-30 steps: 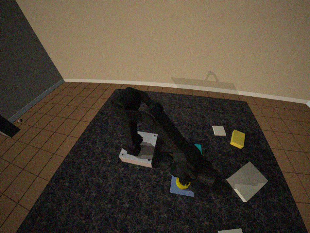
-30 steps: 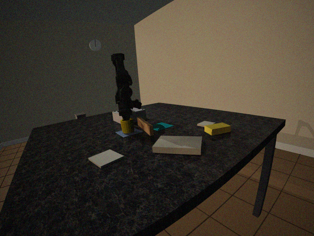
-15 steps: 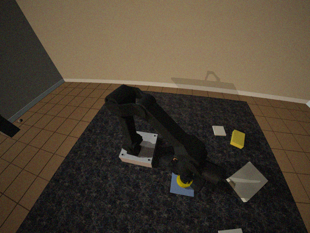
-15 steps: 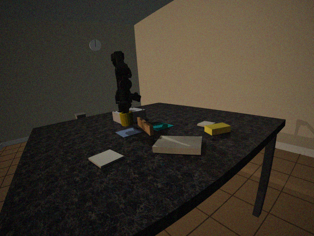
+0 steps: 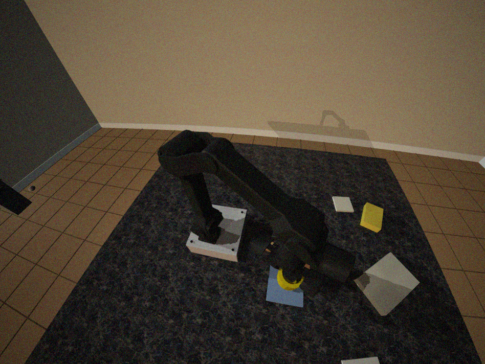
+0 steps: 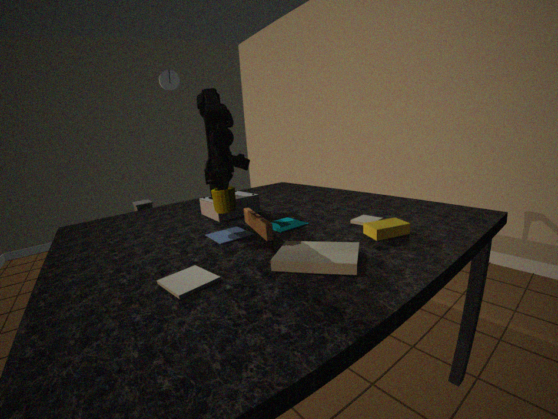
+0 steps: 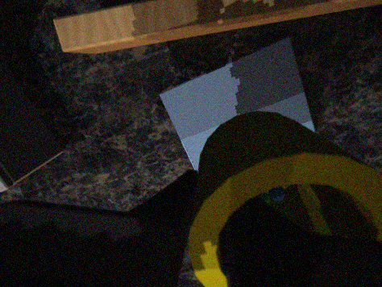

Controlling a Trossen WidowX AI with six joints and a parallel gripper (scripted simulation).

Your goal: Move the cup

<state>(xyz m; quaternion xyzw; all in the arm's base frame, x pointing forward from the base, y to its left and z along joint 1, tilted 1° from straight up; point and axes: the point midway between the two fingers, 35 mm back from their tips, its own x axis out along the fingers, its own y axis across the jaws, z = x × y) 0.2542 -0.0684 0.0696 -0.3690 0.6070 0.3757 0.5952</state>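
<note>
The wooden block is 9 cm below my gripper tip, 7 cm to the left of it and 5 cm ahead of it. From my gripper tip the other things lie so: yellow cup: 2 cm ahead, 1 cm to the right; then grey-blue pad: 11 cm below, 3 cm ahead, 2 cm to the right; then white slab: 36 cm ahead, 9 cm below, 6 cm to the left.
</note>
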